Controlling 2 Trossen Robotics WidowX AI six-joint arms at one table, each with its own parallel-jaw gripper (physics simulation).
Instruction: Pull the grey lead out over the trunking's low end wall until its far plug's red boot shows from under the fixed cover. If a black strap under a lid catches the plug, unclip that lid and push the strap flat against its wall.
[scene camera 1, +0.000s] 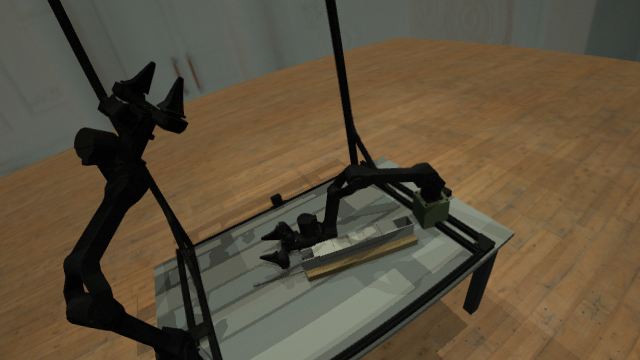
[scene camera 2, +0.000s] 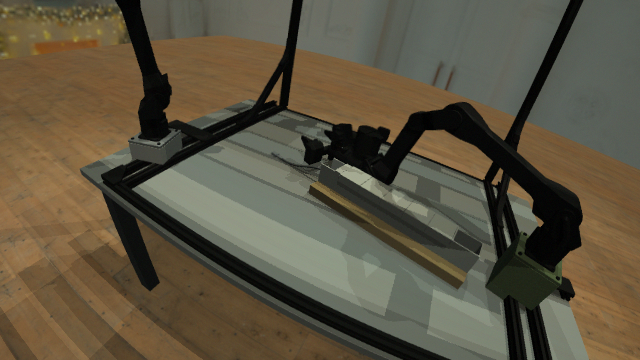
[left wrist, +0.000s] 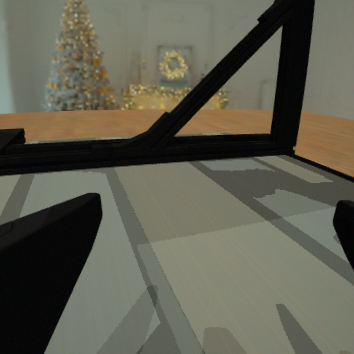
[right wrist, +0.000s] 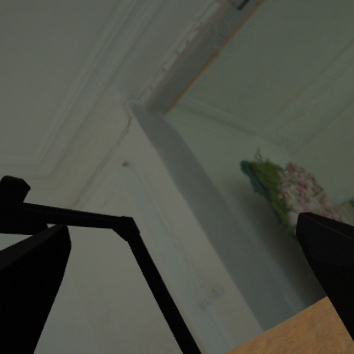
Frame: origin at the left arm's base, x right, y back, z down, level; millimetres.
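Where they show: left gripper, fingertip midpoint: (scene camera 1: 260, 248) (scene camera 2: 313, 133) (left wrist: 218, 208); right gripper, fingertip midpoint: (scene camera 1: 167, 69) (right wrist: 184, 230); left arm's base, origin of the base link: (scene camera 1: 431, 196) (scene camera 2: 540, 255); right arm's base, origin of the base link: (scene camera 2: 155, 134).
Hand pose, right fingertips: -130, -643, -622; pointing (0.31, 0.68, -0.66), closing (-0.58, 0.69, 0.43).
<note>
Things, the pixels of their top centre, and the offset from my right fingertips, as dx, dy, dz. "*": a spot on its surface instead.
- table with pale lids, middle of its top: (scene camera 2: 398, 199) (scene camera 1: 356, 237) +59, +335, +652
- thin grey lead, surface spot: (scene camera 2: 283, 160) (scene camera 1: 267, 282) * +20, -1, +725
- wooden bar, surface spot: (scene camera 2: 390, 235) * +9, +368, +706
The grey trunking (scene camera 1: 360, 248) (scene camera 2: 400, 220) lies on the table with pale lids (scene camera 1: 350, 240) (scene camera 2: 390, 192) along its top and an open pocket at its right end. A thin grey lead (scene camera 1: 270, 280) (scene camera 2: 283, 160) runs out from its left end onto the table. My left gripper (scene camera 1: 263, 247) (left wrist: 218, 208) is open and empty, low over the table just beyond that end, fingers pointing left; it partly hides the end. My right gripper (scene camera 1: 166, 71) (right wrist: 184, 230) is open and empty, raised high at the left, fingers pointing up. No red boot or black strap can be made out.
A wooden bar (scene camera 1: 362, 259) (scene camera 2: 390, 235) lies along the trunking's near side. The left arm arches over the trunking from a green base block (scene camera 1: 432, 212) (scene camera 2: 522, 277). The right arm stands on a grey block (scene camera 2: 155, 150). Black rails and upright posts frame the table.
</note>
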